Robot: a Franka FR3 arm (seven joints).
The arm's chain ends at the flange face. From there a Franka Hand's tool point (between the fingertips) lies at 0.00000 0.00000 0.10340 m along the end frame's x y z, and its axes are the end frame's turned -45 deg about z.
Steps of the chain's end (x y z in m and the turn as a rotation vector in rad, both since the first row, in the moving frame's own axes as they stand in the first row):
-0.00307, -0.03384, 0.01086, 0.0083, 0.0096, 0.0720
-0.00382, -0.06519, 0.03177, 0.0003, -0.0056, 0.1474
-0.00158, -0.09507, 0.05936, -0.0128, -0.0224, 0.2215
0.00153, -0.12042, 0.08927, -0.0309, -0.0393, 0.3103
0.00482, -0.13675, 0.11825, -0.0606, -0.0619, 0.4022
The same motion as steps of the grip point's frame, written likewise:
0.02306, -0.02596, 0.01085, -0.0009, 0.0127, 0.0720
0.04304, -0.04926, 0.03177, 0.0042, -0.0037, 0.1474
0.06363, -0.06932, 0.05933, 0.0068, -0.0249, 0.2215
0.08128, -0.08546, 0.08914, 0.0059, -0.0496, 0.3103
0.09142, -0.09516, 0.11787, 0.0009, -0.0866, 0.4022

